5 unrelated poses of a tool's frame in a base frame.
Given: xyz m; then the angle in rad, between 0 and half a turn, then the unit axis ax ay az.
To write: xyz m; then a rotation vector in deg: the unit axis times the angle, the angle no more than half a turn. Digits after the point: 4 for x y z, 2 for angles.
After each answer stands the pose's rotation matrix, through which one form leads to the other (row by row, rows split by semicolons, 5 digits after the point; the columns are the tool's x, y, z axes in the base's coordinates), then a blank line. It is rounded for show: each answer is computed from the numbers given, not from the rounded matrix.
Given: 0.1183 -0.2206 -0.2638 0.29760 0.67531 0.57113 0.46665
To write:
0.1183 -0.2206 -0.2638 11.51 9.74 7.96
0.97609 -0.11988 0.18132; 0.15379 0.97038 -0.18630; -0.15362 0.20973 0.96562

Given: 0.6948 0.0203 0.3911 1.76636 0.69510 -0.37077 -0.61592
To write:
0.6948 0.0203 0.3911 70.35 -37.52 -62.33
0.38274 0.29638 -0.87503; -0.91199 -0.03013 -0.40911; -0.14762 0.95460 0.25876

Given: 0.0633 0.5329 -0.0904 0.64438 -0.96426 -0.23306 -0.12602
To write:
0.0633 0.5329 -0.0904 -35.60 -8.60 -4.65
0.98592 0.12077 -0.11563; -0.03064 0.81036 0.58512; 0.16437 -0.57335 0.80266

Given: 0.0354 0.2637 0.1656 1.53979 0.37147 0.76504 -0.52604
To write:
0.0354 0.2637 0.1656 32.77 67.49 -46.41
0.16471 0.80117 0.57532; -0.25041 0.59815 -0.76126; -0.95403 -0.01868 0.29914

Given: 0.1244 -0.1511 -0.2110 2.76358 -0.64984 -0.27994 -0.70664
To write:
0.1244 -0.1511 -0.2110 -102.90 -44.33 -111.89
-0.11463 0.61179 0.78267; 0.09019 -0.77820 0.62151; 0.98931 0.14183 0.03403

